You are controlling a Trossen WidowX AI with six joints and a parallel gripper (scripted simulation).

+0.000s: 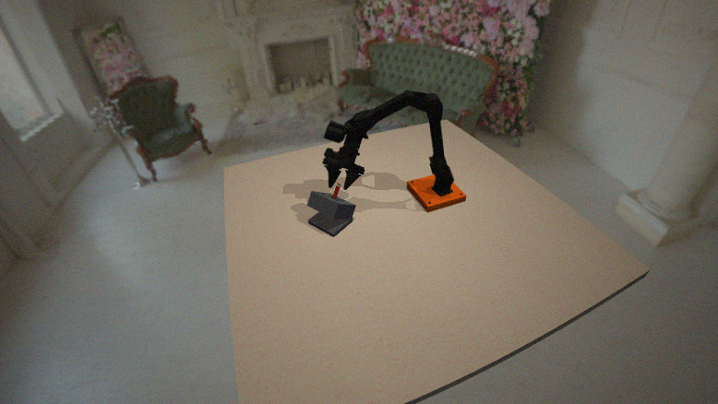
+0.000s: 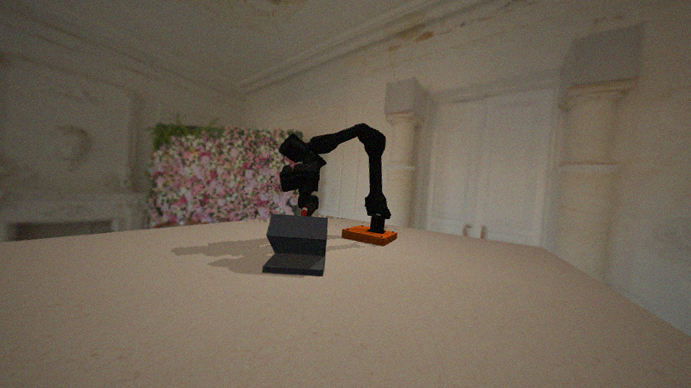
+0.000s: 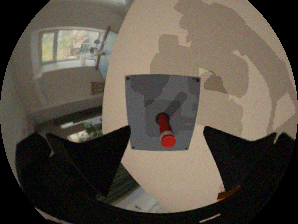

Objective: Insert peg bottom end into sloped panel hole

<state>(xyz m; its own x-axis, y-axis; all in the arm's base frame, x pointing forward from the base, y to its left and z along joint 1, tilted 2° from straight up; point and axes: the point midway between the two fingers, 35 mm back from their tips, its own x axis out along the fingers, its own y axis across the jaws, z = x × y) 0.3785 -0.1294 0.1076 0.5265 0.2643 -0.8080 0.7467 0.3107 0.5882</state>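
Right now the thin red peg is right at my gripper tip. Round my gripper tip: flat panel foot: 5 cm ahead, 2 cm to the left, 11 cm below; dark grey sloped panel: 4 cm ahead, 2 cm to the left, 5 cm below.
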